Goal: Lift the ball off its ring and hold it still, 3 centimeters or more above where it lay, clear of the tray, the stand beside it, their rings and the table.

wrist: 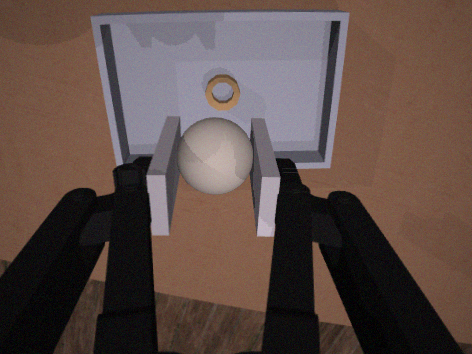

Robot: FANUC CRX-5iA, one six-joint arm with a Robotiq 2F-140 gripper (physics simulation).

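Places are measured from the arm's base along level axes (x ahead, y left, z up), in millimetres.
Where they show: gripper, between the fingertips: (215,141).
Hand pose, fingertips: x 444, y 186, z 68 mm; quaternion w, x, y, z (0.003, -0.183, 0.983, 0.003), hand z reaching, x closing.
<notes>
After its pixels a point has its place.
A cream-white ball (215,156) {x 446, y 177, z 107 mm} sits between the two flat finger pads of my gripper (215,141) {x 444, y 186, z 68 mm}, which is shut on it. The ball is held up above the table, apart from its ring, and in the view it overlaps the near wall of the tray. The orange ring (209,92) {x 450, y 188, z -33 mm} lies bare on the floor of the tray. The grey-blue tray (220,16) {x 465, y 128, z -17 mm} is a shallow rectangular box below and beyond the fingers. Part of its near wall is hidden by the ball and the fingers. The stand beside the tray does not show in this view.
The brown table top (400,150) {x 257, y 171, z -46 mm} surrounds the tray. Its near edge runs across the lower part of the view, with a dark wood-like floor (215,325) beyond it. Shadows fall on the tray floor and the table.
</notes>
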